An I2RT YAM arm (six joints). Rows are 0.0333 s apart.
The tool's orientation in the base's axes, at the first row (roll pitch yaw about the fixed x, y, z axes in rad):
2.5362, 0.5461, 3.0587
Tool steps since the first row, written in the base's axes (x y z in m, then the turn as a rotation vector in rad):
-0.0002, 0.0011, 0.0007, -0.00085, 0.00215, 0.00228
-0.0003, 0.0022, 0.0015, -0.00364, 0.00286, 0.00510
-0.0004, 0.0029, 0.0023, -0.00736, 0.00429, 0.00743
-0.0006, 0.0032, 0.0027, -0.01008, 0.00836, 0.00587
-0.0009, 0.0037, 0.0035, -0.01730, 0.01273, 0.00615
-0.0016, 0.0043, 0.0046, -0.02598, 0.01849, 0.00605
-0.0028, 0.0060, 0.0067, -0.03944, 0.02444, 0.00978
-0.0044, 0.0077, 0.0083, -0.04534, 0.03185, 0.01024
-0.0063, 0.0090, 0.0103, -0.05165, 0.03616, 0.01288
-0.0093, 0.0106, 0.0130, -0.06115, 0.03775, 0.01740
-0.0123, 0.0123, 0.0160, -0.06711, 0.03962, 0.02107
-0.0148, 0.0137, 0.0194, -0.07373, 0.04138, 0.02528
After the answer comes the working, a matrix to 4 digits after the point.
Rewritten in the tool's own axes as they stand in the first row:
-0.0001, 0.0013, 0.0000, -0.00031, 0.00312, -0.00086
-0.0004, 0.0027, 0.0000, 0.00065, 0.00572, -0.00378
-0.0006, 0.0037, -0.0003, 0.00271, 0.00890, -0.00642
-0.0007, 0.0041, -0.0005, 0.00613, 0.01219, -0.00444
-0.0008, 0.0050, -0.0009, 0.01244, 0.01765, -0.00573
-0.0007, 0.0062, -0.0017, 0.02029, 0.02443, -0.00670
-0.0007, 0.0090, -0.0028, 0.03024, 0.03431, -0.01252
0.0000, 0.0115, -0.0038, 0.03555, 0.04213, -0.01169
0.0007, 0.0140, -0.0054, 0.03986, 0.04848, -0.01424
0.0019, 0.0174, -0.0079, 0.04571, 0.05417, -0.02106
0.0030, 0.0209, -0.0105, 0.04901, 0.05888, -0.02546
0.0035, 0.0243, -0.0133, 0.05259, 0.06391, -0.03061

The tool's axes in the first row as the columns of a matrix, in the base's axes (rounded; the answer above uses it unrounded):
-0.8516, -0.2265, 0.4727
0.0708, 0.8439, 0.5318
-0.5194, 0.4863, -0.7027

